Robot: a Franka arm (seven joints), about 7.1 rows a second.
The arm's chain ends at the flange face. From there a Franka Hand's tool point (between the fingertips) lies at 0.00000 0.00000 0.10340 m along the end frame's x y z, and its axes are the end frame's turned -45 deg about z.
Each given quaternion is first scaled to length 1.
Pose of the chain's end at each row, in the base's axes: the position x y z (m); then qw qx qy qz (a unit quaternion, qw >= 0):
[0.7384 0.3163 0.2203 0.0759 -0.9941 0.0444 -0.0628]
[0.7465 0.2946 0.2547 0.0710 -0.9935 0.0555 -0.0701]
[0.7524 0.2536 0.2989 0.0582 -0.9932 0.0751 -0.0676]
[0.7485 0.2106 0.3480 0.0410 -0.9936 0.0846 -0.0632]
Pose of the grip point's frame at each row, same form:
[0.7520 0.3313 0.1189 0.0461 -0.9355 -0.3394 -0.0871]
[0.7617 0.3084 0.1534 0.0388 -0.9391 -0.3289 -0.0919]
[0.7672 0.2645 0.1971 0.0279 -0.9463 -0.3107 -0.0847]
[0.7622 0.2179 0.2458 0.0137 -0.9503 -0.3021 -0.0741]

